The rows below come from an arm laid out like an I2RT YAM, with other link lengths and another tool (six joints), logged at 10 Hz.
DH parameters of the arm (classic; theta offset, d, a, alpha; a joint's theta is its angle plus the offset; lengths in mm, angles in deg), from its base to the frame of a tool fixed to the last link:
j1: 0 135.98 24.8 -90
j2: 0 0 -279.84 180
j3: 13.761 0 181.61 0
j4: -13.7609 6.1 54.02 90
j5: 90 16.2 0 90
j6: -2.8 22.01 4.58 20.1
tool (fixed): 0 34.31 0 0
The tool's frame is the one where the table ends.
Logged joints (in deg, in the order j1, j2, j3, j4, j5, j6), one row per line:
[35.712, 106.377, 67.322, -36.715, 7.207, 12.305]
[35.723, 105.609, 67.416, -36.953, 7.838, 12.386]
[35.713, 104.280, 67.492, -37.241, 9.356, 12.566]
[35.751, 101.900, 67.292, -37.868, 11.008, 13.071]
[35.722, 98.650, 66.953, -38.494, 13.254, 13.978]
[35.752, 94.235, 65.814, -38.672, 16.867, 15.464]
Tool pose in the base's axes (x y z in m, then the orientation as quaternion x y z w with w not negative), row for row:
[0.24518, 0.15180, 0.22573, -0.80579, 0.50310, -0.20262, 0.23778]
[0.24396, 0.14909, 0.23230, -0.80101, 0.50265, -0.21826, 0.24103]
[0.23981, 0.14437, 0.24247, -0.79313, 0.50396, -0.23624, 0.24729]
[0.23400, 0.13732, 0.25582, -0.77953, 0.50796, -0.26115, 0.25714]
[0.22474, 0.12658, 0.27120, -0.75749, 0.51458, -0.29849, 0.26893]
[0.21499, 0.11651, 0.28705, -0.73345, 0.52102, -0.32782, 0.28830]
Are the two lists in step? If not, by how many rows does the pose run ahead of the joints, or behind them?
The pose runs 1 row ahead of the joints: the pose in row i belongs to the joints in row i + 1.
